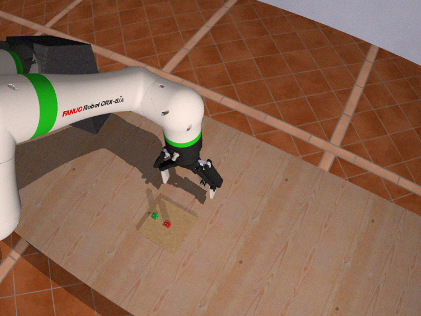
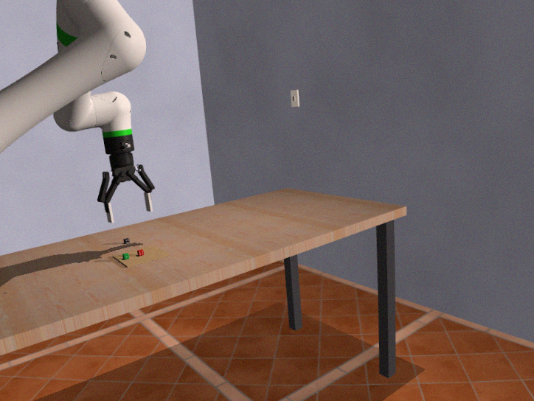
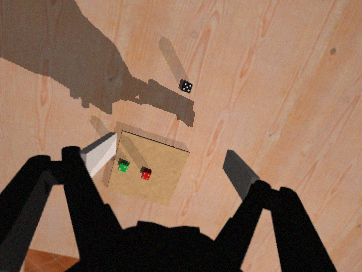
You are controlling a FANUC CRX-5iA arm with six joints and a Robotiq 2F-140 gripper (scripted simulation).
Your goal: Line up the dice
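The black die is 8 cm to the left of my hand and 11 cm below it. From my hand the other things lie so: red die (3 cm behind, 10 cm to the right, 11 cm below); then green die (7 cm behind, 10 cm to the right, 11 cm below); then tan mat (3 cm behind, 10 cm to the right, 12 cm below).
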